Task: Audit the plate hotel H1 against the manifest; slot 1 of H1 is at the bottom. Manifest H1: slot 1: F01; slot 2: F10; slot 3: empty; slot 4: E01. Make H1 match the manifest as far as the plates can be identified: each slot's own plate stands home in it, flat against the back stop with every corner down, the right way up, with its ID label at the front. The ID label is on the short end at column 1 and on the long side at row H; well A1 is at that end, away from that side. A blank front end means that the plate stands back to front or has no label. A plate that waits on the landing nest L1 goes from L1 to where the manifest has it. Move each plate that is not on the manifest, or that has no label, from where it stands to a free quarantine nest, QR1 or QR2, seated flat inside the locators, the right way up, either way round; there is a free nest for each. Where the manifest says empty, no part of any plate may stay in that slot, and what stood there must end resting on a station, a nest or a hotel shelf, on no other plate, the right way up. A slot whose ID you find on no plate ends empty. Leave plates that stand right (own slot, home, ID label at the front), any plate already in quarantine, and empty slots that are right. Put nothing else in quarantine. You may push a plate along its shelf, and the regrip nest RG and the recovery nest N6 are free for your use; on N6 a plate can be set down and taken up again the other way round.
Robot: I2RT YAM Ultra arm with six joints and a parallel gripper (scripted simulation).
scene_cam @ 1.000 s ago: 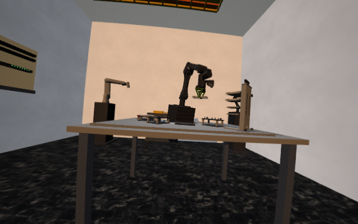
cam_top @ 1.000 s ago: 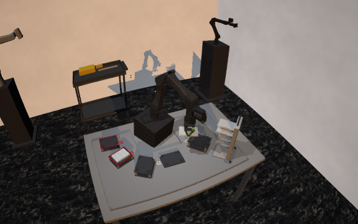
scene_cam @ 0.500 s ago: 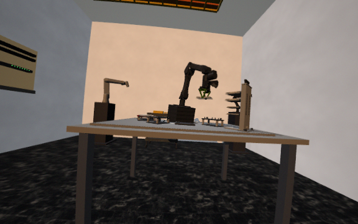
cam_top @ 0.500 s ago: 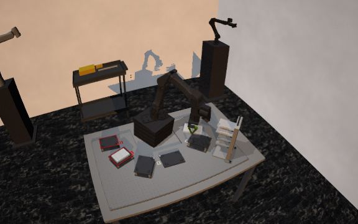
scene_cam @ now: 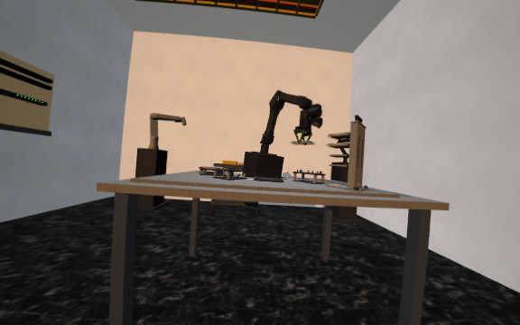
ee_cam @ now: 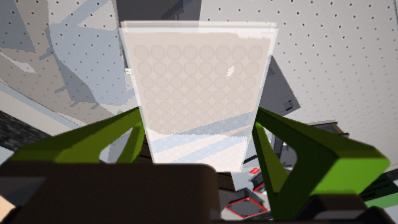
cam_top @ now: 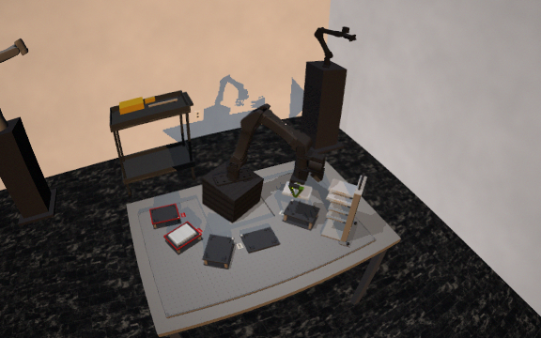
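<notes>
Now: the dark regrip nest 30 mm behind my hand, 60 mm to the left of it and 190 mm below it. The rest, counted from my hand: white plate: right at my hand; A1 mark: 120 mm behind, 60 mm to the left, 180 mm below; RG tag: 110 mm behind, 240 mm below.
</notes>
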